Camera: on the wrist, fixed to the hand. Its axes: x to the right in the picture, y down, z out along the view.
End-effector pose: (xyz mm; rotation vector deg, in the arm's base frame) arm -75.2 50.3 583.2 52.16 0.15 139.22
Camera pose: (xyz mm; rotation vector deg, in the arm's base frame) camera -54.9 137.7 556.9 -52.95 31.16 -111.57
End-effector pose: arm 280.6 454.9 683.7 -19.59 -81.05 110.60
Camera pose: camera 318.9 494.8 759.1 53.34 46.15 -123.53
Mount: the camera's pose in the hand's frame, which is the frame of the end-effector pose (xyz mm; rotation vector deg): 13.9 -89.4 -23.7 6.59 -16.44 87.11
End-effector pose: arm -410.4 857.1 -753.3 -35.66 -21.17 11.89
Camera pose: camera -381.2 777.7 -713.5 -37.31 -4.73 101.39
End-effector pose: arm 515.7 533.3 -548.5 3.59 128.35 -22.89
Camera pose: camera 473.2 454.6 -521.3 86.71 76.57 17.06
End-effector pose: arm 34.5 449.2 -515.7 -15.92 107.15 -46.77
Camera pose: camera -7.7 385.2 -462.2 55.26 70.08 10.88
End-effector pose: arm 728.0 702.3 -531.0 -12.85 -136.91 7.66
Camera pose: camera 722.9 618.3 -490.2 -113.56 -109.05 58.03
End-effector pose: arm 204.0 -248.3 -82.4 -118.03 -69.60 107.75
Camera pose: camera 180.9 -169.3 -37.9 97.46 -29.65 -84.33
